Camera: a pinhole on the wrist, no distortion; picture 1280 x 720 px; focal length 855.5 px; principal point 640.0 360.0 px. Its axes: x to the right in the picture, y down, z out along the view. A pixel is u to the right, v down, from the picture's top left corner.
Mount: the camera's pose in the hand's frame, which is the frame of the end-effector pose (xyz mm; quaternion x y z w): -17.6 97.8 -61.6 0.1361 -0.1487 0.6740 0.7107
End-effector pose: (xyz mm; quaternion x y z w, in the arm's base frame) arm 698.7 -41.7 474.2 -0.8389 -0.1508 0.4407 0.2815
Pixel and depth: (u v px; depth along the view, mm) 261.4 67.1 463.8
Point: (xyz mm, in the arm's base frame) 529.7 338.5 438.4
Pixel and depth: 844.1 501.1 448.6
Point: 319.4 23.3 347.1
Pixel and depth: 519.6 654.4 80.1
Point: 665.8 -108.9 467.5
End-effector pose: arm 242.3 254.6 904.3 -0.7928 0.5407 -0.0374 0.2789
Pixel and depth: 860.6 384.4 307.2
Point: 278.5 370.2 675.8
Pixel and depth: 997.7 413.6 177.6
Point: 196.3 308.5 754.9
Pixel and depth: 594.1 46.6 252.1
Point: 345.4 267.2 758.1
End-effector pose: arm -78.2 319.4 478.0 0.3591 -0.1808 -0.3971 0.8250
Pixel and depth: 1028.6 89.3 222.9
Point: -101.5 238.9 675.9
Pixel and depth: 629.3 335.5 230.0
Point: -173.6 268.3 581.4
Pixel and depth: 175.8 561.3 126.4
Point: -134.6 343.9 485.9
